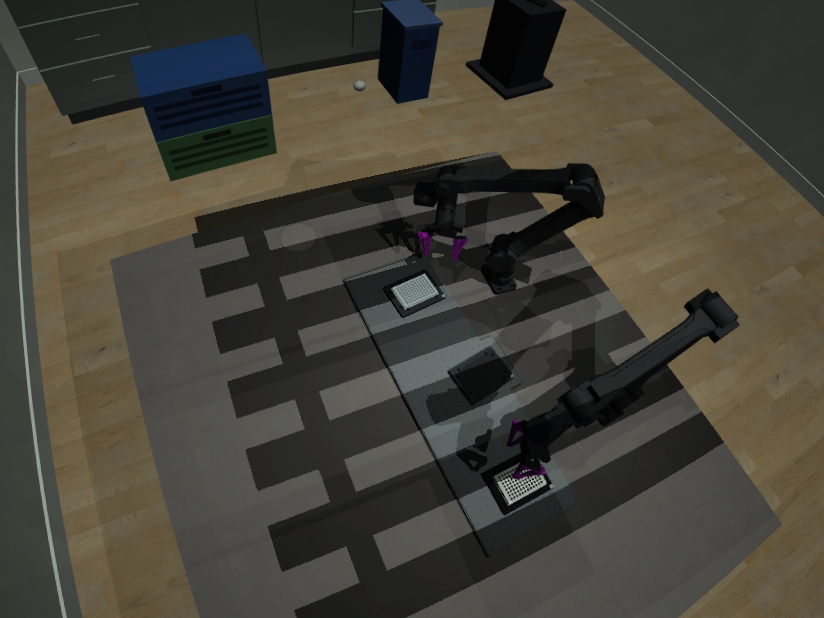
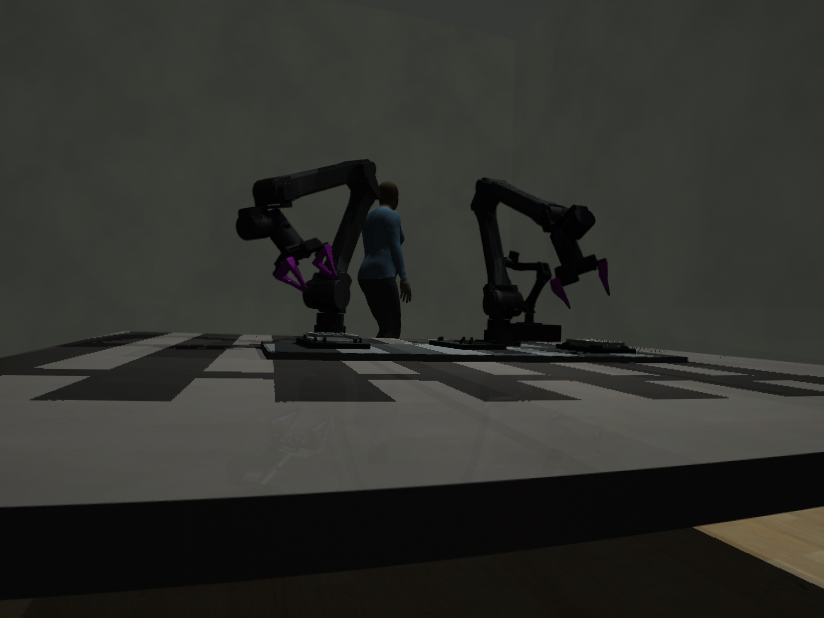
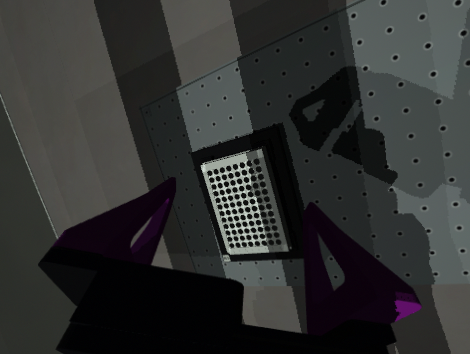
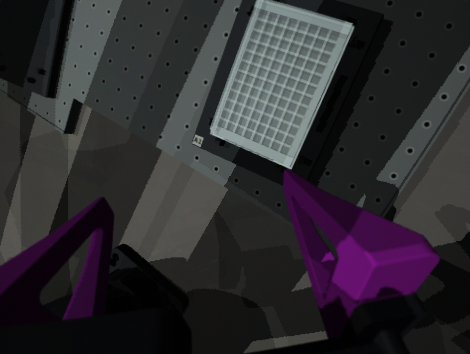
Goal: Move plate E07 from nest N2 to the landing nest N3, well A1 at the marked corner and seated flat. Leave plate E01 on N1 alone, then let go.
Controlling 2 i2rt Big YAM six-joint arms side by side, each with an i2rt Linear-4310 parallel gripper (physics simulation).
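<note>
A pale round-well plate (image 1: 515, 490) (image 2: 599, 343) (image 3: 240, 205) lies in a dark nest (image 3: 287, 175), looking flat; a small tag (image 3: 226, 258) is at one nest corner. A square-well plate (image 1: 415, 292) (image 2: 332, 335) (image 4: 282, 80) sits in another nest (image 4: 250, 162), near its A1 tag (image 4: 197, 140). The middle nest (image 1: 483, 373) (image 2: 469, 343) is empty. Plate and nest names are not readable. My left gripper (image 1: 515, 460) (image 2: 589, 300) (image 3: 241, 196) is open and empty, above the round-well plate. My right gripper (image 1: 441, 257) (image 2: 320, 283) (image 4: 196, 191) is open and empty, above and beside the square-well plate.
All three nests stand in a row on a perforated board (image 1: 425, 359) on the table. Hard shadows and light bands cross it. A person (image 2: 382, 246) stands behind the table between the arms. Blue and green crates (image 1: 203, 86) stand on the floor beyond.
</note>
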